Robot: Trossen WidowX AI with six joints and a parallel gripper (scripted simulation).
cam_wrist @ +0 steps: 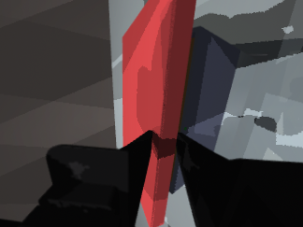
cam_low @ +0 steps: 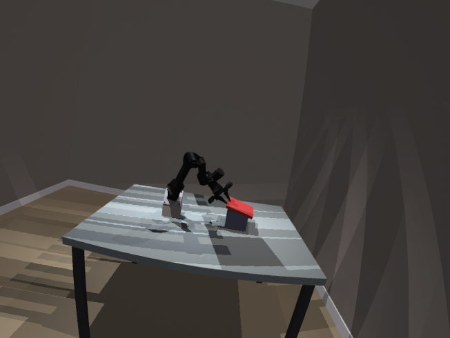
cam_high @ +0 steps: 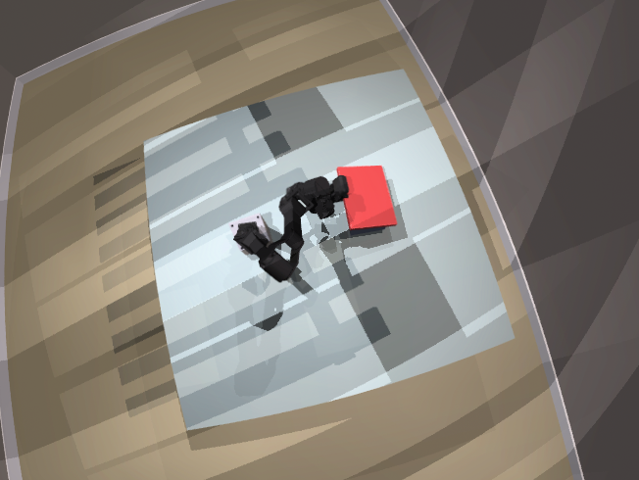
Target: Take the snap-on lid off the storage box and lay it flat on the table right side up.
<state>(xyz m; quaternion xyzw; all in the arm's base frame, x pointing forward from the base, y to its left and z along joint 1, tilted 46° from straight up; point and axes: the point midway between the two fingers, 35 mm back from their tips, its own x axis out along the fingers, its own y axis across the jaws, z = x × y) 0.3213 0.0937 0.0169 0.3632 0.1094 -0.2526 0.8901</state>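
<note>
My gripper tip is now 80 mm short of the red lid and 20 mm above it. Also, from my gripper tip: dark storage box 70 mm ahead, 80 mm below.
</note>
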